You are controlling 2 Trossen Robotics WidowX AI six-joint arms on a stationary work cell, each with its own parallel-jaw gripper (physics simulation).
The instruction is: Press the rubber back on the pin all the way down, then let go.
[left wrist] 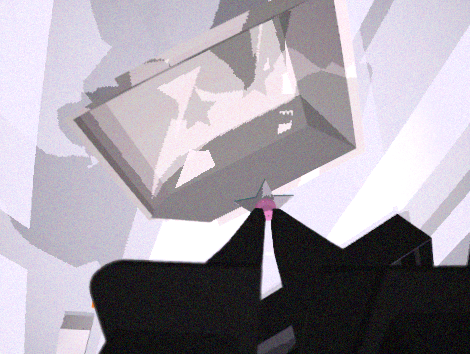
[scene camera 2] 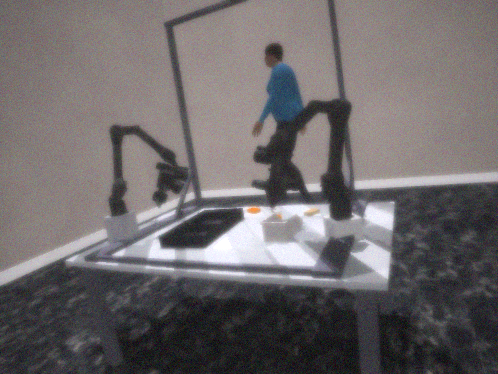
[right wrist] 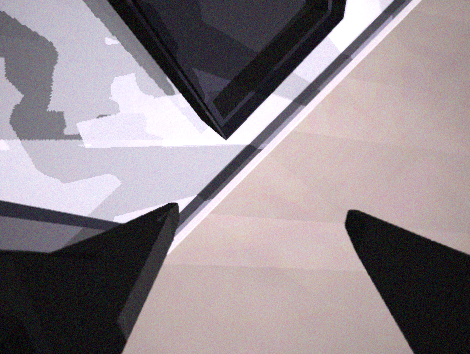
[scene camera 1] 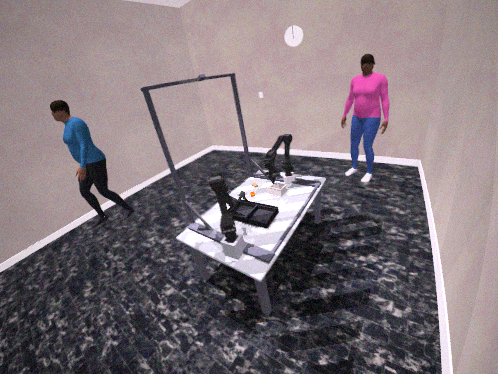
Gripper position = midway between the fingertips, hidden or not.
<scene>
The left gripper [scene camera 2: 272, 207] grips a pink rubber piece. The right gripper [right wrist: 261, 213] is open and holds nothing. Also in view: a black tray [left wrist: 395, 242] and a white box [left wrist: 185, 134].
The left gripper is seen too in the left wrist view [left wrist: 266, 216].
</scene>
